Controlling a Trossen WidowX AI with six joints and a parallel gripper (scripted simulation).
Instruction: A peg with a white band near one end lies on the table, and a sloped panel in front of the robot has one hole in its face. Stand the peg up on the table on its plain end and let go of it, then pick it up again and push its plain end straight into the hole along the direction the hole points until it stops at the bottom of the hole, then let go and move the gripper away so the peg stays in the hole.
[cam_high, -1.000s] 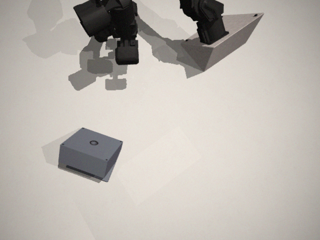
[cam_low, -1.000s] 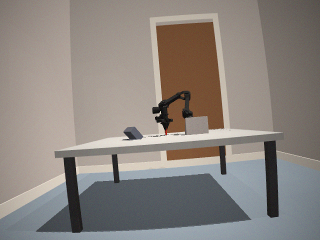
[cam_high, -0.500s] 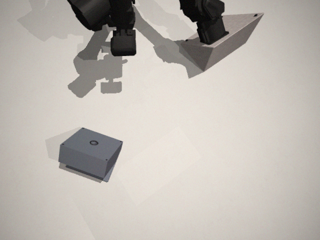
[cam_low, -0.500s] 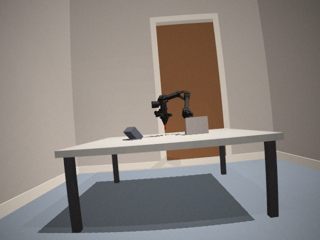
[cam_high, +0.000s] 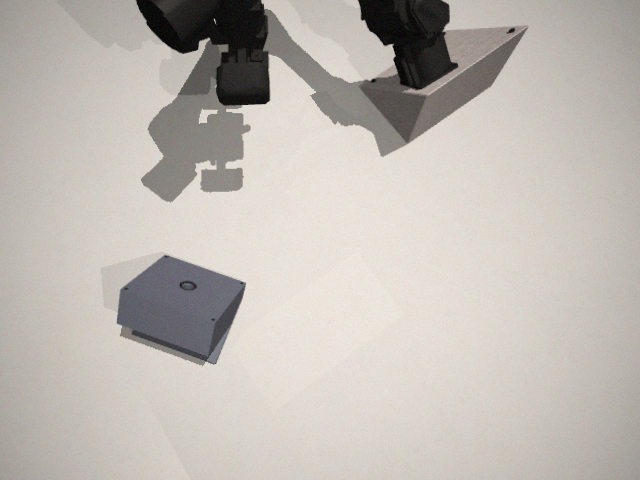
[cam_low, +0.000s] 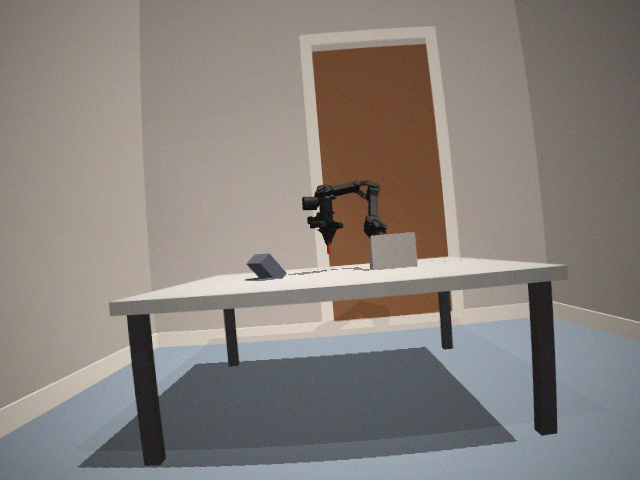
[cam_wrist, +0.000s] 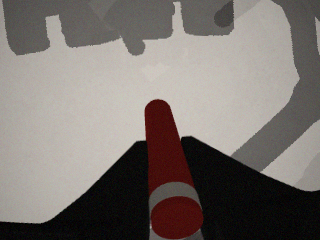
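Now: gripper tip 24 cm short of the panel, 22 cm to the right of it and 8 cm above it. Also, from my gripper tip: peg: 2 cm above.
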